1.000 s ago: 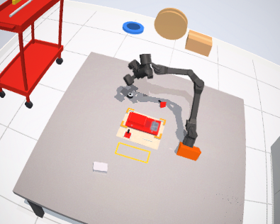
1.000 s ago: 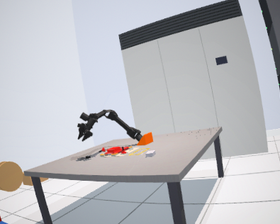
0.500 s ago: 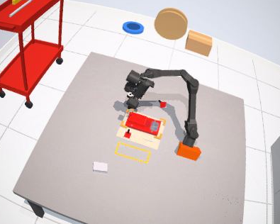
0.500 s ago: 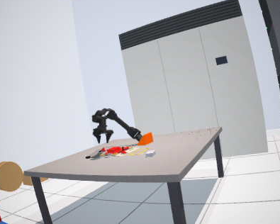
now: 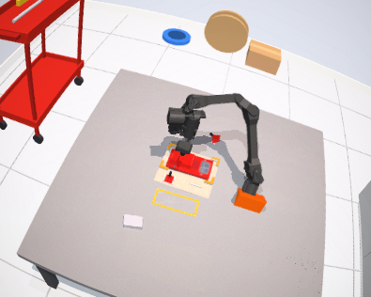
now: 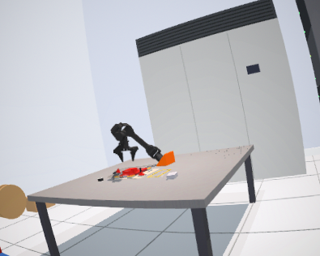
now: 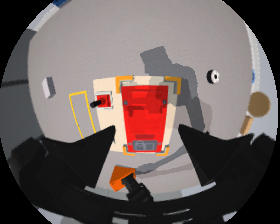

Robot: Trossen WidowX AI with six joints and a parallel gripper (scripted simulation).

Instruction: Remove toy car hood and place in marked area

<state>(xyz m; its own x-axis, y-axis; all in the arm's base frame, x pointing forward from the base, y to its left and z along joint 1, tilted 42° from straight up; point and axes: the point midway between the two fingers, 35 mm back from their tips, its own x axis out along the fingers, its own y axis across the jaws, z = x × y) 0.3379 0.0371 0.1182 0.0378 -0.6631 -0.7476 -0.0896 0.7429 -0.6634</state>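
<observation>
My gripper tip is now 70 mm above the red hood. The rest, counted from my gripper tip: black-and-white wheel (200 mm to the right, 110 mm ahead, 100 mm below).
</observation>
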